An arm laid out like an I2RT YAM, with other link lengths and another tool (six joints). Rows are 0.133 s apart.
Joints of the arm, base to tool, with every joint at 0 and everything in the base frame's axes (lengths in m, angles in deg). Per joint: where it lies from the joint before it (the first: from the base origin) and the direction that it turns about. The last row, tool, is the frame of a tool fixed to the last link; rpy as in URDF.
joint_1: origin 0 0 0.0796 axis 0 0 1
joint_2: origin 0.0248 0.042 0.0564 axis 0 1 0
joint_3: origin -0.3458 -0.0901 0 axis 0 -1 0
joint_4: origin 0.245 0.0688 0.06 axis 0 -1 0
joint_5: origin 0.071 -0.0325 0.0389 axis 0 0 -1
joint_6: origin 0.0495 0 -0.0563 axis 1 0 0
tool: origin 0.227 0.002 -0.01 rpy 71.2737 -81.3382 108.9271
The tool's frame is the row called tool.
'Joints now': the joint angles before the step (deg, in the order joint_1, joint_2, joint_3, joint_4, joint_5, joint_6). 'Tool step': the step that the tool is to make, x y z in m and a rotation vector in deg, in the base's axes. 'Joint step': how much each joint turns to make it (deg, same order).
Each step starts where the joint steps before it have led.
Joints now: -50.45, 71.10, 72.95, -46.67, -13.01, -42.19
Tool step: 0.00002, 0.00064, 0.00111, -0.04, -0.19, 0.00
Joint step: 0.00, -0.17, 0.00, 0.00, -0.08, 0.09
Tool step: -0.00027, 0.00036, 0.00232, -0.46, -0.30, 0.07
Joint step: 0.00, -0.44, -0.17, 0.26, -0.01, -0.09
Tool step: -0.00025, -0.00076, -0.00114, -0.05, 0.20, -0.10
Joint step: 0.09, 0.09, -0.10, 0.09, 0.26, 0.00
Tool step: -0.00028, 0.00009, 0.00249, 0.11, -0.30, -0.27
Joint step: -0.09, -0.09, 0.36, -0.26, -0.08, 0.35
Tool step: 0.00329, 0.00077, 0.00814, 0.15, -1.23, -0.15
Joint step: 0.00, -0.09, 0.97, -0.18, -0.61, 0.89
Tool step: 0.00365, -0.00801, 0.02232, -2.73, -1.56, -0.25
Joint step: 0.09, -0.26, 2.27, 0.52, 0.61, -0.18
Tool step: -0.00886, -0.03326, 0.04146, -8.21, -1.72, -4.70
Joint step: 0.35, -1.32, 1.94, 4.13, 6.39, -0.18
